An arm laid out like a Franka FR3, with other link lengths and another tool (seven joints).
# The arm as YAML. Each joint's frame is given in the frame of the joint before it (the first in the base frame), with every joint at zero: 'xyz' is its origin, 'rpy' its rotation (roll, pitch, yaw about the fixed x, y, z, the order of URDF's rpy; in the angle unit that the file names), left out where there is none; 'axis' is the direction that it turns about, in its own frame. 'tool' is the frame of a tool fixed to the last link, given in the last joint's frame.
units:
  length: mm
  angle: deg
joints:
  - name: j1
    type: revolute
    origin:
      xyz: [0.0, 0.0, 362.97]
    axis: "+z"
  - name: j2
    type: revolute
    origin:
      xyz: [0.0, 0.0, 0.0]
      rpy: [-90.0, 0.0, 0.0]
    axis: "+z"
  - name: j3
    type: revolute
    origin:
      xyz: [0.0, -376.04, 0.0]
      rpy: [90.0, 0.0, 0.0]
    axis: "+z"
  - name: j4
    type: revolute
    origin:
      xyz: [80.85, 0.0, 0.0]
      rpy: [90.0, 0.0, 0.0]
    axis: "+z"
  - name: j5
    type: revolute
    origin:
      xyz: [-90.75, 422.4, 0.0]
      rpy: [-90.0, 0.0, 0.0]
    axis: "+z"
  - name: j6
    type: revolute
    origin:
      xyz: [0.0, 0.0, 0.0]
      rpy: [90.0, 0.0, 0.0]
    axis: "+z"
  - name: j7
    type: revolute
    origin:
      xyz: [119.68, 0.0, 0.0]
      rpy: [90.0, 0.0, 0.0]
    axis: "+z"
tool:
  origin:
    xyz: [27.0, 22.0, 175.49]
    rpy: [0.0, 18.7, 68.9]
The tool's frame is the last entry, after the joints.
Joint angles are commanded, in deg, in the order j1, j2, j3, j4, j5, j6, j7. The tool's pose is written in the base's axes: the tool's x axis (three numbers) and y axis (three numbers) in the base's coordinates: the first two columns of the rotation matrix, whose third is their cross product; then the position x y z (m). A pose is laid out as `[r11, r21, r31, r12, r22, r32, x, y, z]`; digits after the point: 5 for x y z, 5 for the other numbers.
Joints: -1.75 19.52 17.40 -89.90 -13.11 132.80 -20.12
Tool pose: [0.62286, -0.46730, 0.62744, -0.42589, -0.87529, -0.22910, 0.82007, 0.17864, 0.54760]
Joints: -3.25 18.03 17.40 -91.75 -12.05 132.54 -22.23
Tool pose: [0.63297, -0.45932, 0.62320, -0.42536, -0.87893, -0.21577, 0.81402, 0.15969, 0.54688]
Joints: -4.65 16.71 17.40 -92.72 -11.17 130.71 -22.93
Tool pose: [0.64055, -0.46888, 0.60814, -0.44847, -0.87127, -0.19939, 0.80761, 0.13980, 0.54768]
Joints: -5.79 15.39 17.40 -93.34 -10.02 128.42 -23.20
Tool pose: [0.64695, -0.48614, 0.58748, -0.47566, -0.85944, -0.18738, 0.79998, 0.12344, 0.55053]
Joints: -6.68 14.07 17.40 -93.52 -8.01 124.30 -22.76
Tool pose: [0.65983, -0.52006, 0.54237, -0.51848, -0.83754, -0.17232, 0.78856, 0.11006, 0.55153]
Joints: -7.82 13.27 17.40 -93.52 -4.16 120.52 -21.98
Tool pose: [0.66208, -0.58234, 0.47173, -0.57400, -0.79874, -0.18040, 0.77879, 0.09656, 0.54854]
